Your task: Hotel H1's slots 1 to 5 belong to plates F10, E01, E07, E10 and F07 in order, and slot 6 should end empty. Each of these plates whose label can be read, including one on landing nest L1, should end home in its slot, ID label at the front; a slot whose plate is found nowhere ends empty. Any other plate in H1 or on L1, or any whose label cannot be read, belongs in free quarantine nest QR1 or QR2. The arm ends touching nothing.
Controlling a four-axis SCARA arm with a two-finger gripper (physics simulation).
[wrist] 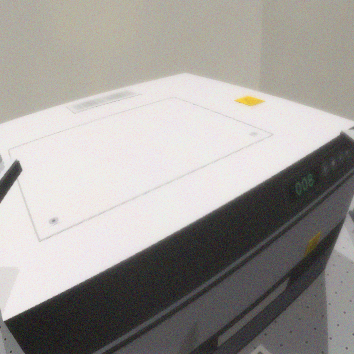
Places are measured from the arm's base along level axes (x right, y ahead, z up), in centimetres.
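Pixels of known places: gripper, between the fingertips: [182, 129].
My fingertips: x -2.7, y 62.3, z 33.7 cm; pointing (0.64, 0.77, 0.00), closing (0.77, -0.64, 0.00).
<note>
For each thing: its top centre in the pictures, then the offset to it from my fingertips. "pt": a spot on its surface instead. Level surfaces: height alone.
- boxy instrument, centre of its top: [145, 120] dy +17.5, dx +11.2, dz -7.6 cm
- green display, a spot on its surface: [304, 184] pt dy -0.9, dx +14.0, dz -9.8 cm
- yellow sticker, a spot on its surface: [249, 101] pt dy +11.9, dx +24.4, dz -7.6 cm
- perforated table, height of its surface: dz -32.4 cm
My gripper [182, 129] is open, with the tip of one finger at the left edge of the wrist view and the tip of the other at the right edge. Nothing is between the fingers. A large white-topped instrument fills the view beyond and between them. Hotel H1, landing nest L1, quarantine nests QR1 and QR2 and the plates cannot be made out in this view, and no plate label can be read.
The boxy instrument [150, 160] has a dark front band, a green display [304, 184] and a yellow sticker [249, 101] on top. A slot opening shows low on its front. The perforated table [300, 320] shows at lower right. Plain walls stand behind.
</note>
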